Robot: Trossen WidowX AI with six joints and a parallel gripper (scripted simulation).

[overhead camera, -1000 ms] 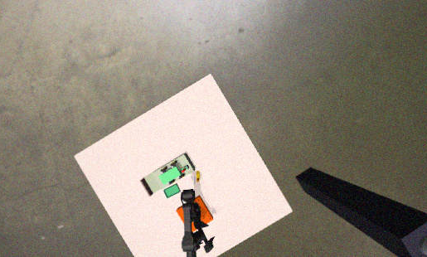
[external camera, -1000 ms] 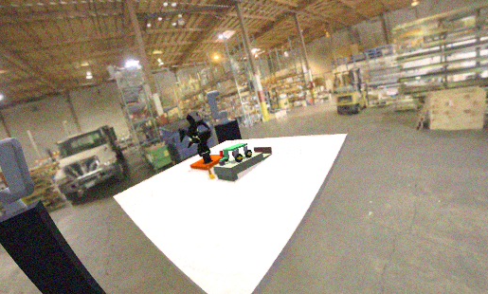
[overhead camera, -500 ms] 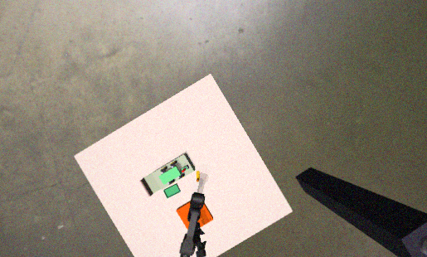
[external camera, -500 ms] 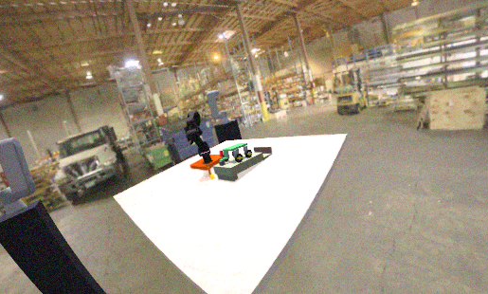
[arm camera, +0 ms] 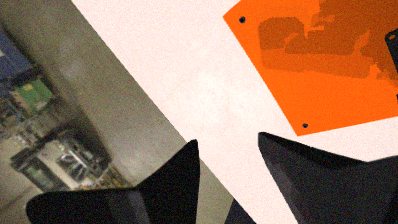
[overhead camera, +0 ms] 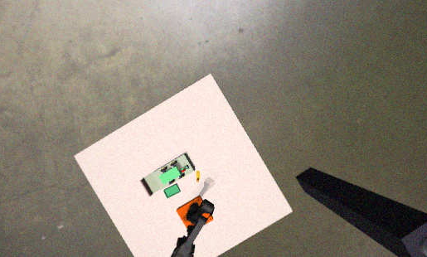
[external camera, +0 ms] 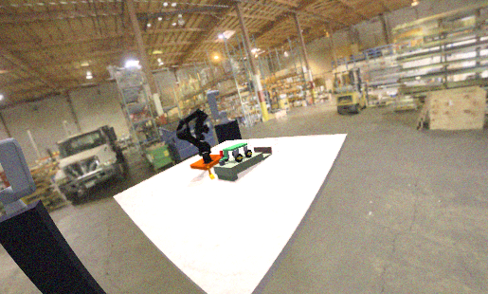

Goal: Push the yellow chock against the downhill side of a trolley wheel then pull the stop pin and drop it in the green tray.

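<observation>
My gripper tip is now 33 cm short of the yellow chock, 21 cm to the left of it and 17 cm above it. From my gripper tip the other things lie so: trolley 47 cm ahead, 9 cm to the right, 8 cm below; then red-headed stop pin 45 cm ahead, 19 cm to the right, 6 cm below; then green tray 34 cm ahead, 19 cm below, 3 cm to the left.
</observation>
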